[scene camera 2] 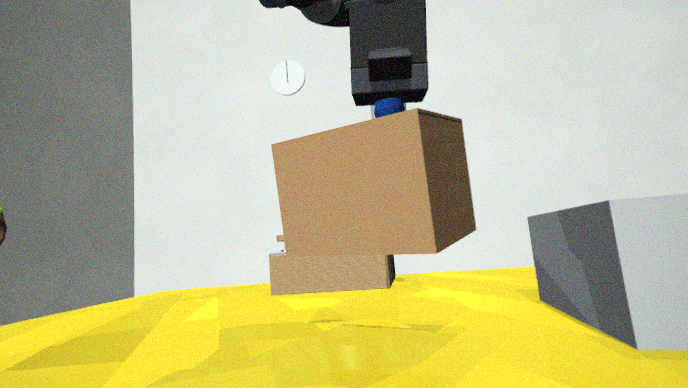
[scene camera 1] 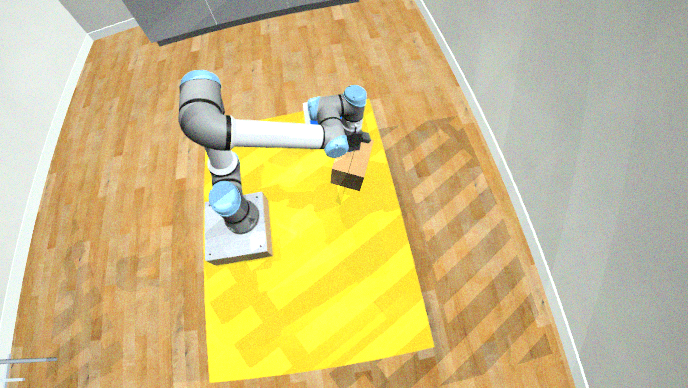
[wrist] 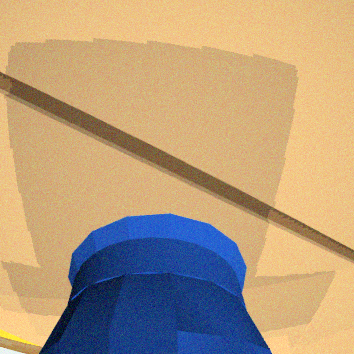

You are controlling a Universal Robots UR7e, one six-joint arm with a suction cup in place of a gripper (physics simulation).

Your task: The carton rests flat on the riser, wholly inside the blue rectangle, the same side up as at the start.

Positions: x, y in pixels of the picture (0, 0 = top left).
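Scene:
A brown carton (scene camera 2: 399, 184) is carried by my suction cup (wrist: 158, 276); the brown carton touches nothing else. On the table rests a grey riser (scene camera 2: 609, 264).

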